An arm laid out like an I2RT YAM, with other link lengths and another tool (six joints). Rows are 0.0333 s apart.
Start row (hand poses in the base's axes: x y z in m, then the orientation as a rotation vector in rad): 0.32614, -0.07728, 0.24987, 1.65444, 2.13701, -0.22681
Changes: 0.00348, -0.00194, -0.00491, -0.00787, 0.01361, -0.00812; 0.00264, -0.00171, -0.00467, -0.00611, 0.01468, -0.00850; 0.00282, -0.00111, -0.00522, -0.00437, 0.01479, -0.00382; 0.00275, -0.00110, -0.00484, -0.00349, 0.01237, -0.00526; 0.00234, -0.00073, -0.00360, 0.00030, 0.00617, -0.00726; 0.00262, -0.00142, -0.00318, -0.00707, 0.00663, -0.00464; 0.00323, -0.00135, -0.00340, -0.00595, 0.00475, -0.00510; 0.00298, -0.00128, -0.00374, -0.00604, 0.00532, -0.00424; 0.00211, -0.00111, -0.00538, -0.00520, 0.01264, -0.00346
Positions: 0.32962, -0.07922, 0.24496, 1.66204, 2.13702, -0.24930; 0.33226, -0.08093, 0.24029, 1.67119, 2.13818, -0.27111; 0.33508, -0.08204, 0.23507, 1.67605, 2.14379, -0.28993; 0.33783, -0.08314, 0.23023, 1.68247, 2.14688, -0.30616; 0.34017, -0.08387, 0.22663, 1.69198, 2.14579, -0.31351; 0.34279, -0.08529, 0.22345, 1.69458, 2.14330, -0.32808; 0.34602, -0.08664, 0.22005, 1.69792, 2.13964, -0.33992; 0.34900, -0.08792, 0.21631, 1.70032, 2.13696, -0.35213; 0.35111, -0.08903, 0.21093, 1.70353, 2.14047, -0.37005
